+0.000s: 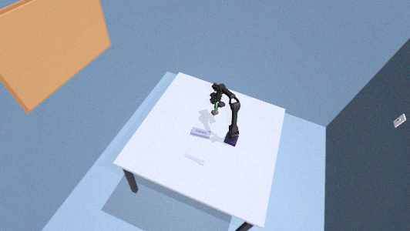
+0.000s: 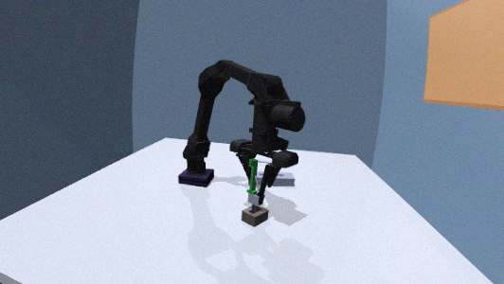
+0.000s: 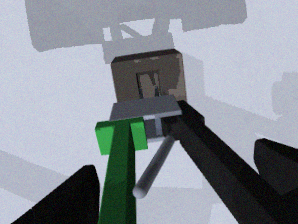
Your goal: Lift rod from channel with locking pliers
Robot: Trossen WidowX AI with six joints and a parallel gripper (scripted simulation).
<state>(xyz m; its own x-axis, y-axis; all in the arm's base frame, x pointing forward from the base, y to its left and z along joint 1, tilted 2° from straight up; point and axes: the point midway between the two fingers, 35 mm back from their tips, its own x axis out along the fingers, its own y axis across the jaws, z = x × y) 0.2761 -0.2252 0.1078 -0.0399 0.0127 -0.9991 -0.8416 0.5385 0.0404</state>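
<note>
The grey channel block is 1 cm ahead of my gripper tip, 31 cm to the left of it and 10 cm below it. Also, from my gripper tip: brown holster (11 cm below); then black handle (1 cm ahead, 1 cm to the right); then thin grey lever (1 cm behind).
</note>
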